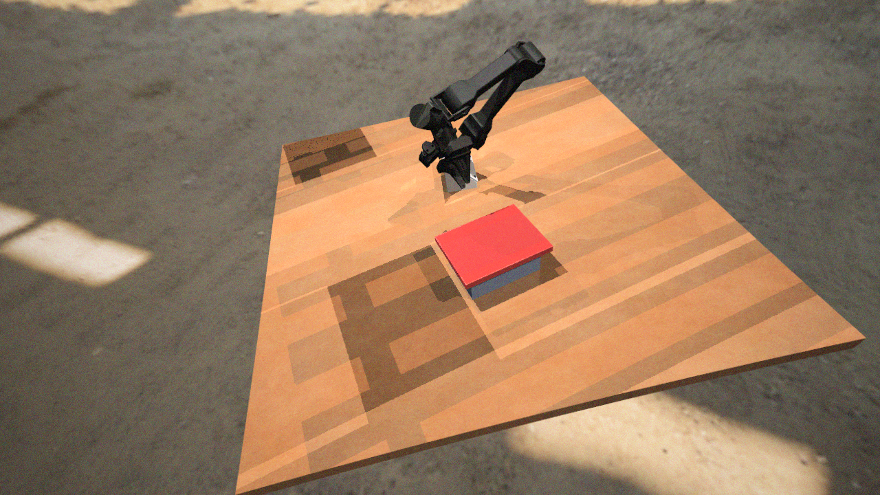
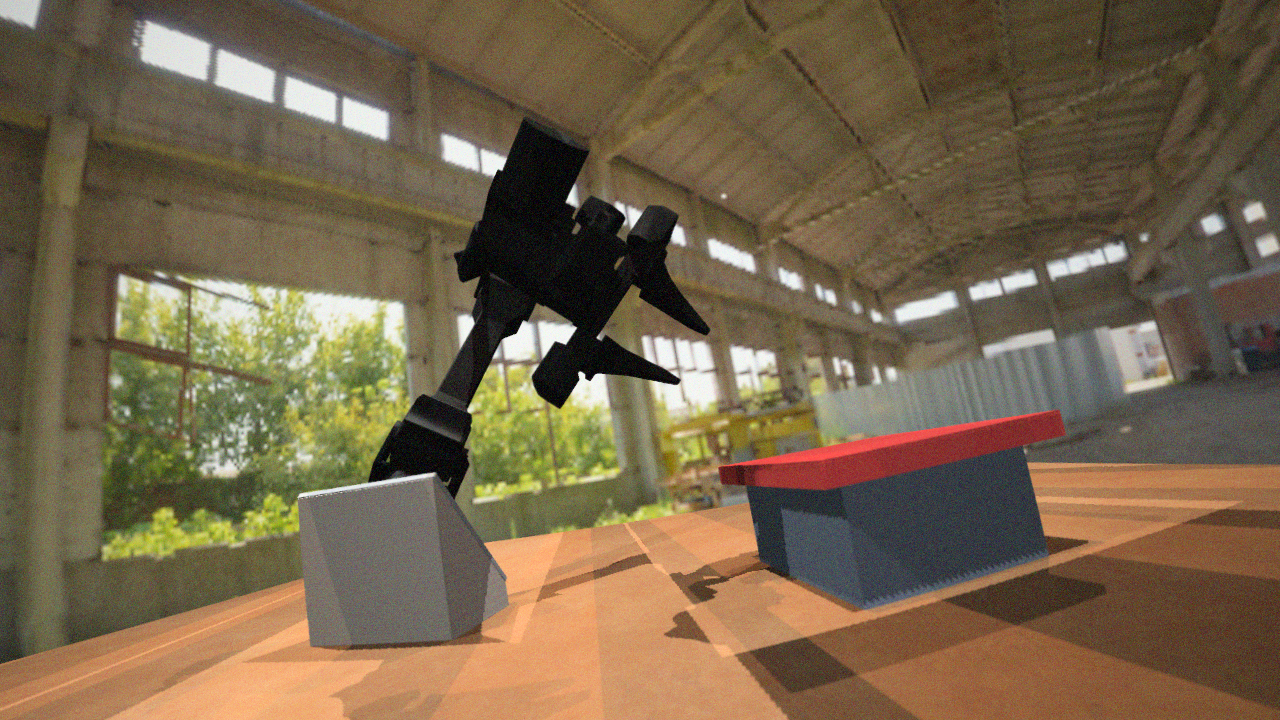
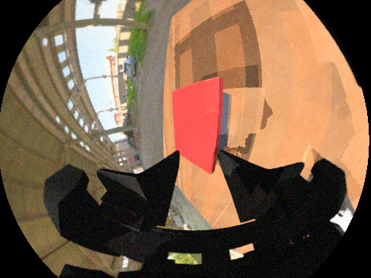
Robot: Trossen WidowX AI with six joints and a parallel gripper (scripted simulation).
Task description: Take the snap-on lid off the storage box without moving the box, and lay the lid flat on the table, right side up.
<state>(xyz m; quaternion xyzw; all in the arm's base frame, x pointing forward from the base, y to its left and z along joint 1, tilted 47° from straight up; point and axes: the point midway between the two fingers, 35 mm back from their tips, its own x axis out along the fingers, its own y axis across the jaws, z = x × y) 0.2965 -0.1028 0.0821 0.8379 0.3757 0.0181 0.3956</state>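
The red lid lies 120 mm ahead of my gripper tip, 40 mm to the left of it and 100 mm below it. The rest, counted from my gripper tip: storage box (120 mm ahead, 40 mm to the left, 150 mm below).
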